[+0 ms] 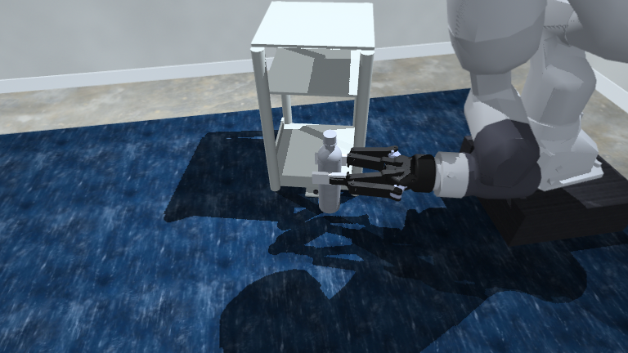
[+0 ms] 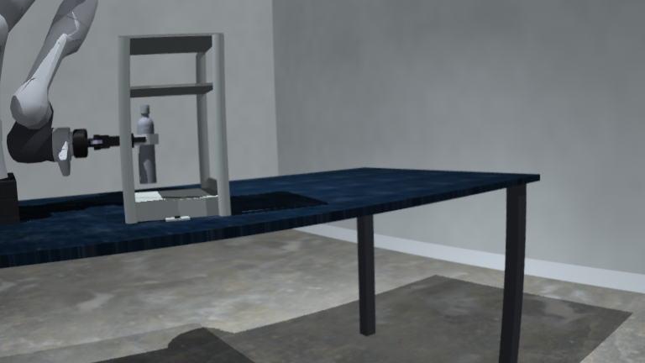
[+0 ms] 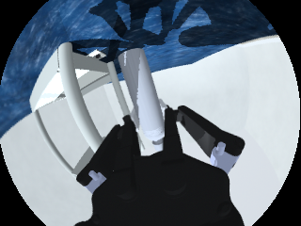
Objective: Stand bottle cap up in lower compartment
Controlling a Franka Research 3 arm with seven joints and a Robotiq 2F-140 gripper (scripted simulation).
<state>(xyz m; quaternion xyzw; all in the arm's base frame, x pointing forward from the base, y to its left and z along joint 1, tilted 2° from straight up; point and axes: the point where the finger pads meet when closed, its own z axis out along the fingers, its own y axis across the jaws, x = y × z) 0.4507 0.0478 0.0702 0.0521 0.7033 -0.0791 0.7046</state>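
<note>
Now: the white shelving unit 21 cm to the right of my hand and 2 cm above it.
</note>
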